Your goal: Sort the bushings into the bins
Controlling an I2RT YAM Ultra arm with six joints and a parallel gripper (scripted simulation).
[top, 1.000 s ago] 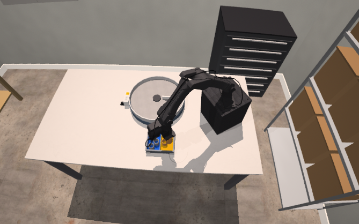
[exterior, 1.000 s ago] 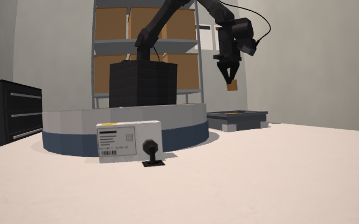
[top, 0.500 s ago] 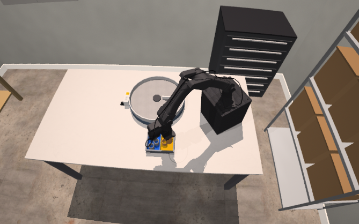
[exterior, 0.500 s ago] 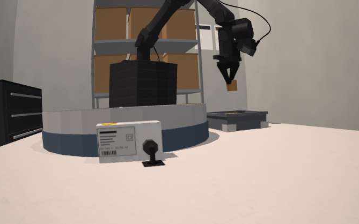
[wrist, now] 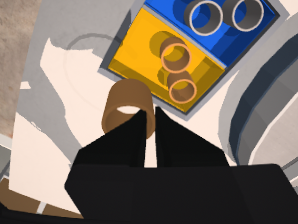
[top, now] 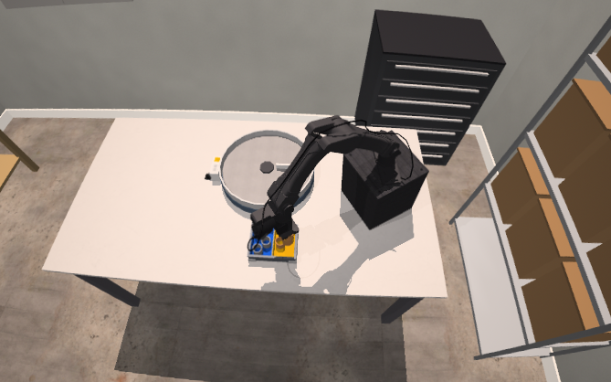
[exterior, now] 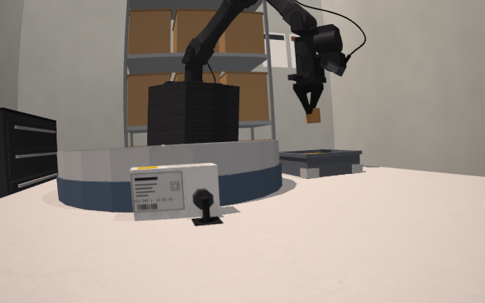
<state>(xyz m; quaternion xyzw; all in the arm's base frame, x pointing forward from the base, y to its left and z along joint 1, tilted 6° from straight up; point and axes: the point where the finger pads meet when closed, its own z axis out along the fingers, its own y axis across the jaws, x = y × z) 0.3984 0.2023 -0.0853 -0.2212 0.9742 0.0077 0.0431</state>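
My hand is 1 cm short of the yellow bin, 2 cm to the left of it and 14 cm above it. From my hand the other things lie so: blue bin 9 cm ahead, 3 cm to the right, 14 cm below; then round grey turntable 6 cm ahead, 38 cm to the right, 10 cm below.
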